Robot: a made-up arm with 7 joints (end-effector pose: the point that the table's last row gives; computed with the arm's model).
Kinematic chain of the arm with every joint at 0, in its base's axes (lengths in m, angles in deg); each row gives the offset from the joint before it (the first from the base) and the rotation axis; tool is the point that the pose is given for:
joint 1: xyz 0 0 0.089 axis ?
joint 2: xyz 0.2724 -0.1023 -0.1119 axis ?
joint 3: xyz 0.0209 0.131 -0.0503 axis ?
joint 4: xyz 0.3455 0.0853 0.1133 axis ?
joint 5: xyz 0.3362 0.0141 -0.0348 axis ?
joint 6: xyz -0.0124 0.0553 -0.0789 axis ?
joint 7: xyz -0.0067 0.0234 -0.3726 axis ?
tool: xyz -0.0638 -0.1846 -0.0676
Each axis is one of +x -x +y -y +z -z.
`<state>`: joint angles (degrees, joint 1 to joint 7).
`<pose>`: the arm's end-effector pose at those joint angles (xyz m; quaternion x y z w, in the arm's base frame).
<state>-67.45 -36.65 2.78 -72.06 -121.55 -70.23 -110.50</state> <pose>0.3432 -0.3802 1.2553 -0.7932 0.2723 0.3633 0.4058</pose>
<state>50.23 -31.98 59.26 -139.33 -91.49 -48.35 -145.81</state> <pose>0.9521 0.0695 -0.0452 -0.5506 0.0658 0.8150 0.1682</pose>
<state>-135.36 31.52 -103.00 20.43 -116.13 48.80 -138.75</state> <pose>-0.3252 -0.3699 0.6619 0.9785 0.1957 0.0518 0.0395</pose>
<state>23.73 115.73 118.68 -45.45 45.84 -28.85 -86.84</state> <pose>-0.6270 -0.6203 -0.5794 0.1684 0.8173 0.5398 0.1107</pose>
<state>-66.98 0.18 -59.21 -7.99 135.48 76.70 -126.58</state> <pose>0.1657 -0.5268 0.2932 0.0742 0.0829 -0.5280 0.8419</pose>
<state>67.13 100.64 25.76 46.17 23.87 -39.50 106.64</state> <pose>-0.5174 -0.4063 -0.3500 0.9200 0.3778 0.1043 0.0001</pose>
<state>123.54 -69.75 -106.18 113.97 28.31 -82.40 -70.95</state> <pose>-0.3284 -0.3423 -0.3250 -0.2305 0.5446 0.6365 0.4951</pose>
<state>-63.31 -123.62 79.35 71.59 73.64 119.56 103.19</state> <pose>-0.3033 0.0455 0.9885 -0.9779 0.1901 0.0593 0.0639</pose>
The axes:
joint 1: +y
joint 2: -x
joint 3: +z
joint 4: +y
joint 5: -z
joint 6: -y
joint 7: -z

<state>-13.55 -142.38 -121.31 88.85 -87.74 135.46 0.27</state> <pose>0.4272 0.5551 0.0613 0.2158 0.4432 -0.8698 0.0191</pose>
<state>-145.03 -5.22 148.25 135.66 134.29 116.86 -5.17</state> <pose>-0.0066 0.3230 0.1163 0.5397 -0.1963 0.1606 0.8028</pose>
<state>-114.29 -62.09 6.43 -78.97 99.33 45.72 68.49</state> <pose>-0.6953 -0.3125 1.1668 -0.9108 -0.3803 0.1291 0.0952</pose>
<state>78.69 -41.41 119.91 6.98 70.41 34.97 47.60</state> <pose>-0.0897 0.7741 0.1123 0.3566 0.3560 -0.3559 0.7871</pose>
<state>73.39 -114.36 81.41 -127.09 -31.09 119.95 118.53</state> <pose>-0.2066 -0.6852 0.2547 -0.2611 0.7662 -0.2198 0.5445</pose>
